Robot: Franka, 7 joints.
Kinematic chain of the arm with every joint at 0, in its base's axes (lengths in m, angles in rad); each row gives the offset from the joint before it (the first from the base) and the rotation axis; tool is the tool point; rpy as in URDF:
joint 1: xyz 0 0 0.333 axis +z
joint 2: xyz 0 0 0 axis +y
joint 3: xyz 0 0 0.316 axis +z
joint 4: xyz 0.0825 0 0 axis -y
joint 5: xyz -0.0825 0 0.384 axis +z
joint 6: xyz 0 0 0 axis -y
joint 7: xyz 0.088 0 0 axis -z
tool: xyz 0 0 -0.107 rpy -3.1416 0 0
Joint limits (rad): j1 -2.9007..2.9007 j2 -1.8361..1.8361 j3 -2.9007..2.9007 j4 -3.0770..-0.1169 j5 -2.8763..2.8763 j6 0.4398..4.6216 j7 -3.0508..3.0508
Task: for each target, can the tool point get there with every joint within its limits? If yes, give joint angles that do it. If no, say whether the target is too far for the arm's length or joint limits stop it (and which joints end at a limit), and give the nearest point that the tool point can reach.
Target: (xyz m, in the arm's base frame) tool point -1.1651 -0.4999 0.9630
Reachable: no: too far | nearest point -0.7060 -0.3029 0.7148 | short by 0.558 m
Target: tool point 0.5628 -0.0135 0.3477
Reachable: yes | joints 0.9512 0.2295 -1.0152 -2.3067 -0.1923 2.9535 1.5131
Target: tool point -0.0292 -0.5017 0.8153
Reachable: yes | joints 0.0516 0.6468 -2.0893 -1.6259 -1.1677 2.1088 2.2993
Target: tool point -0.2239 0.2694 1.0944
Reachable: yes | joints -1.2331 -0.9011 -0.2974 -0.8280 1.6521 2.4641 1.2910
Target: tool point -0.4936 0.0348 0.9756
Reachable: yes | joints -0.9115 -0.2227 -1.8155 -0.8451 1.6553 3.1171 -1.4870
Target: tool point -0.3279 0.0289 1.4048
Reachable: no: too far | nearest point -0.2509 0.0221 1.1531 | short by 0.263 m
